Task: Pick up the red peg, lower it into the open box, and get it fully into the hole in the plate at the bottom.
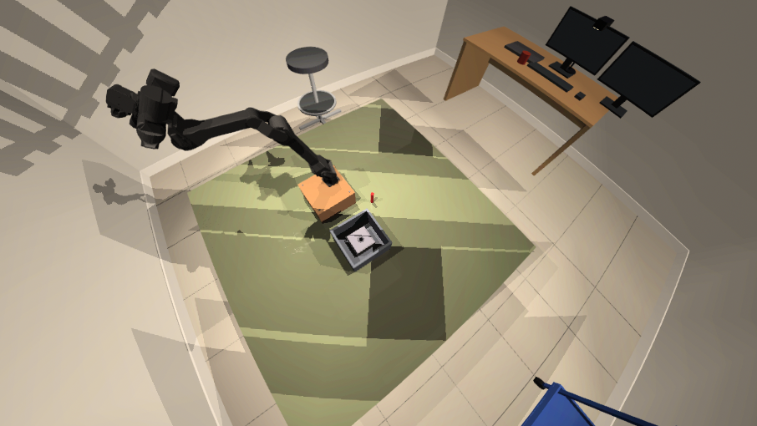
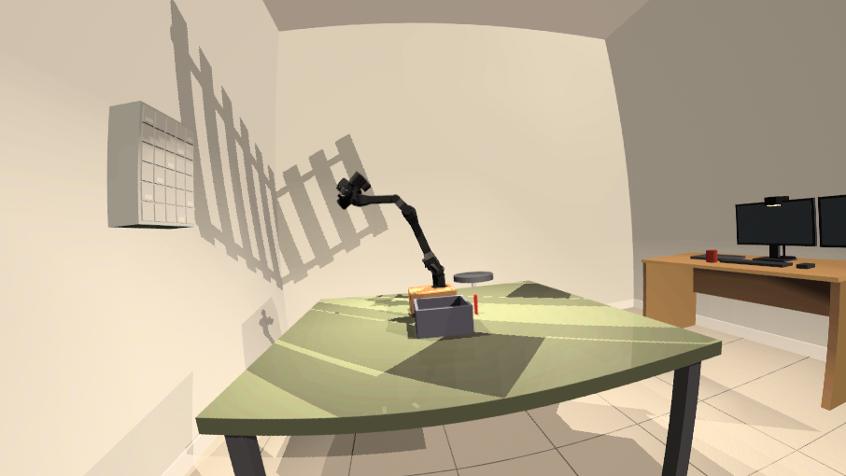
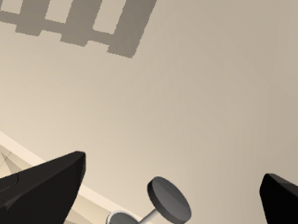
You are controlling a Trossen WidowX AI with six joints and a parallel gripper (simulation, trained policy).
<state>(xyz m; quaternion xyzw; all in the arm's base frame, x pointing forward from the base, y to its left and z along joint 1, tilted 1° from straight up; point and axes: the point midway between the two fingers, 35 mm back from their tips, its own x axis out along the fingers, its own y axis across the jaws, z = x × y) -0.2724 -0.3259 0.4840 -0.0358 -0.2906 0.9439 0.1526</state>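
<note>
My gripper tip is 49 cm short of the red peg, 42 cm to the right of it and 53 cm above it. Round my gripper tip: grey box: 62 cm ahead, 24 cm to the left, 55 cm below.
</note>
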